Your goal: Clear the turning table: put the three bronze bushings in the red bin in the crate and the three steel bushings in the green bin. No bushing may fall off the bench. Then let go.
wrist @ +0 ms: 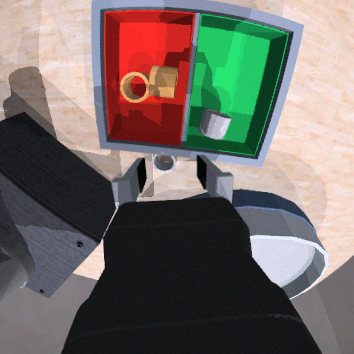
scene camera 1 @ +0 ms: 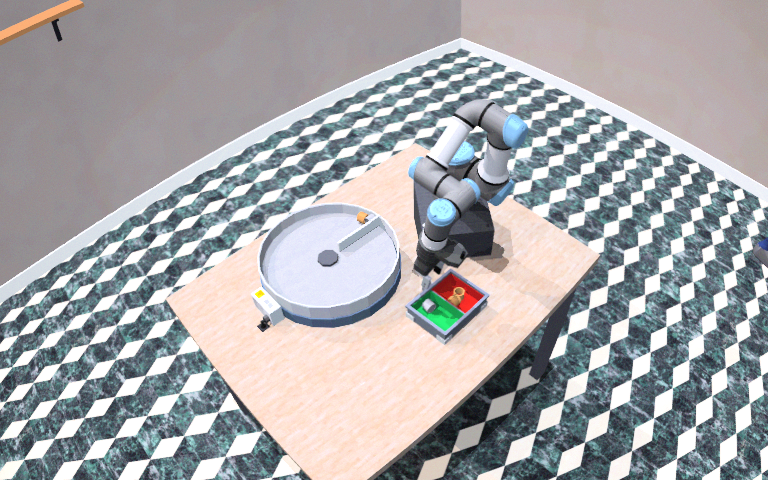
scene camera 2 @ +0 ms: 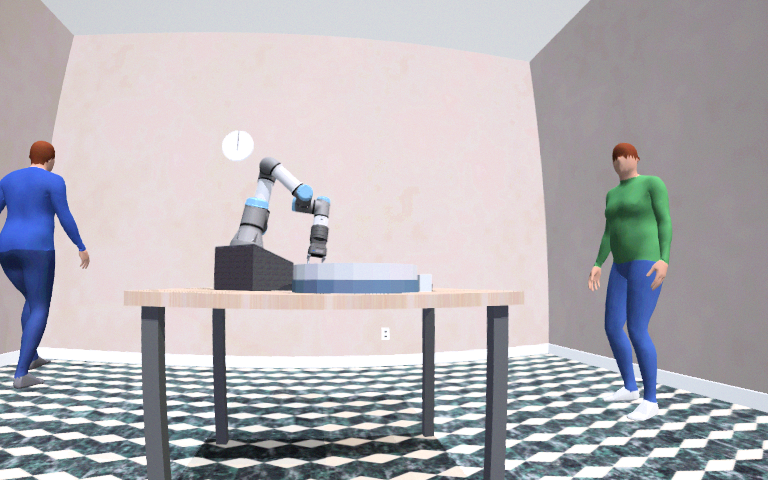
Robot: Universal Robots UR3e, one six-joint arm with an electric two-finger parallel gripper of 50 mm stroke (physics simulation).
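Where they show: gripper, between the fingertips: (wrist: 170,166) (scene camera 1: 430,279); arm's base, origin of its link: (scene camera 2: 245,251).
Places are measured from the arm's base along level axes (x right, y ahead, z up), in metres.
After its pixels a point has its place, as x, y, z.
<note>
In the crate's red bin (scene camera 1: 473,296) {-0.251, 0.177, -0.132} (wrist: 150,40) {-0.268, 0.213, -0.138}, one bronze bushing (scene camera 1: 459,296) {-0.230, 0.217, -0.115} (wrist: 124,87) {-0.216, 0.192, -0.119} shows its open end, touching or nearly touching another bronze bushing (scene camera 1: 453,301) {-0.232, 0.245, -0.110} (wrist: 163,81) {-0.226, 0.236, -0.107}. A steel bushing (scene camera 1: 430,305) {-0.197, 0.301, -0.107} (wrist: 215,124) {-0.190, 0.295, -0.107} lies in the green bin (scene camera 1: 447,322) {-0.257, 0.294, -0.138} (wrist: 235,65) {-0.255, 0.310, -0.138}. A third bronze bushing (scene camera 1: 361,217) {0.168, 0.229, -0.064} is on the turning table (scene camera 1: 294,271) {0.158, 0.502, -0.091}, by the rim and the straight bar. In the wrist view a steel bushing (wrist: 164,169) {-0.116, 0.245, -0.121} stands on the bench outside the crate wall. A third steel bushing does not show. My gripper (scene camera 1: 432,275) {-0.152, 0.255, -0.072} (scene camera 2: 316,259) {-0.152, 0.255, -0.072} (wrist: 170,166) {-0.152, 0.255, -0.072} is open and empty, above the bench beside the crate.
The crate (wrist: 97,75) {-0.229, 0.173, -0.094} stands close in front of the gripper. The dark robot base (scene camera 1: 481,240) {-0.154, 0.035, -0.075} (scene camera 2: 233,268) {0.059, -0.032, -0.067} (wrist: 55,200) {-0.091, 0.117, -0.055} is on one side, the turning table's high rim (scene camera 1: 328,313) {-0.038, 0.530, -0.082} (scene camera 2: 353,271) {0.337, 0.373, -0.080} on the other. A white control box (scene camera 1: 267,306) {0.102, 0.641, -0.086} sits at the turntable's far side.
</note>
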